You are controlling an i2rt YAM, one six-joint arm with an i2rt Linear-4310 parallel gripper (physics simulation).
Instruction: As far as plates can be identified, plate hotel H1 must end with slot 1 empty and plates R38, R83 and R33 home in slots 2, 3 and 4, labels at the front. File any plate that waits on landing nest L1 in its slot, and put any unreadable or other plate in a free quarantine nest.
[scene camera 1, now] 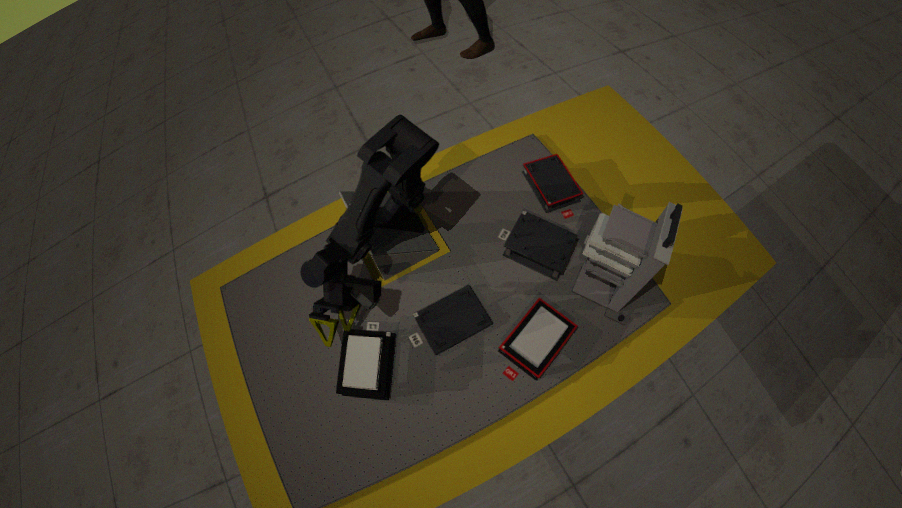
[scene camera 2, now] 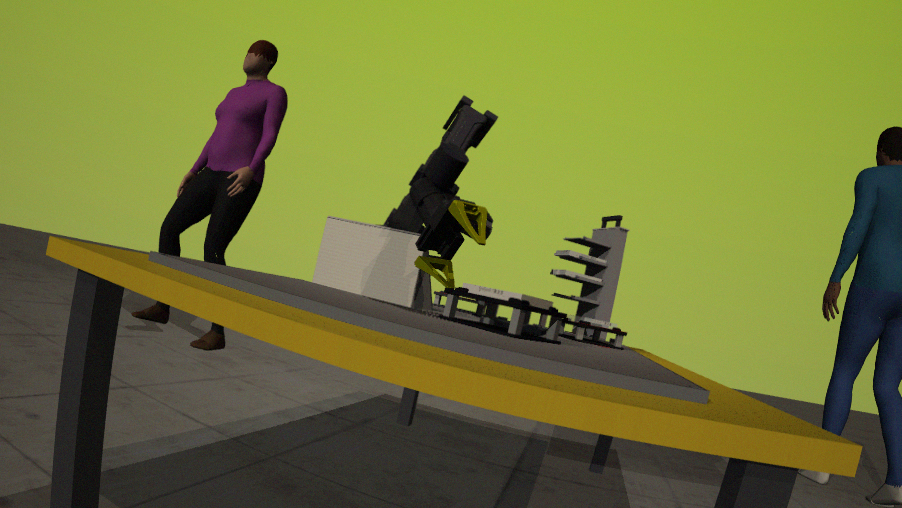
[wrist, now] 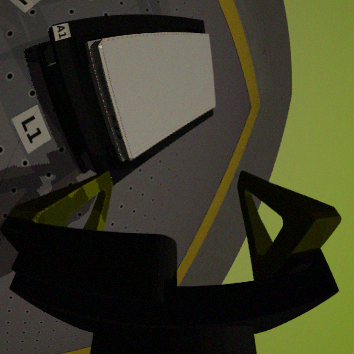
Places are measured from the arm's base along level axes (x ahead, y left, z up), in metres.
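Where they show: gripper, fingertip midpoint: (scene camera 1: 337, 338) (scene camera 2: 466, 267) (wrist: 174, 177); arm's base, origin of the base link: (scene camera 1: 389, 219) (scene camera 2: 381, 263).
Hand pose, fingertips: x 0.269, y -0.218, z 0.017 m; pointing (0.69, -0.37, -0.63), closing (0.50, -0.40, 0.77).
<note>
Each offset is from my fingertips to the top centre of the thing. "spot": to the spot under its first point.
A white plate @[0.067 m ahead, 0.033 m left, 0.024 m down] (scene camera 1: 361, 361) (scene camera 2: 504, 295) (wrist: 157, 92) lies on the black landing nest L1 @[0.067 m ahead, 0.033 m left, 0.032 m down] (scene camera 1: 387, 372) (wrist: 65, 100); its front print in scene camera 2 is too small to read. My gripper (scene camera 1: 337, 336) (scene camera 2: 467, 265) (wrist: 174, 177) is open and empty, above and beside one end of that nest, with its fingers apart. Plate hotel H1 (scene camera 1: 643, 274) (scene camera 2: 611, 277) stands at the far right. A higher white plate @[spot: 0.082 m ahead, 0.611 m left, 0.123 m up] (scene camera 2: 579, 256) and a lower white plate @[spot: 0.081 m ahead, 0.612 m left, 0.071 m up] (scene camera 2: 575, 275) sit on its middle shelves; the shelves above and below them look bare. Another white plate @[0.168 m ahead, 0.446 m left, 0.034 m down] (scene camera 1: 539, 336) lies on a red-rimmed nest @[spot: 0.123 m ahead, 0.388 m left, 0.088 m down] (scene camera 1: 508, 334).
A second red-edged nest @[0.233 m back, 0.705 m left, 0.042 m down] (scene camera 1: 552, 181) is bare. Two dark bare nests, one near the middle (scene camera 1: 453, 318) and one beside the hotel @[0.056 m back, 0.565 m left, 0.012 m down] (scene camera 1: 541, 244), lie between L1 and H1. A pale upright panel (scene camera 2: 366, 258) stands by the arm's base. People stand beyond the yellow-edged table (scene camera 2: 378, 356).
</note>
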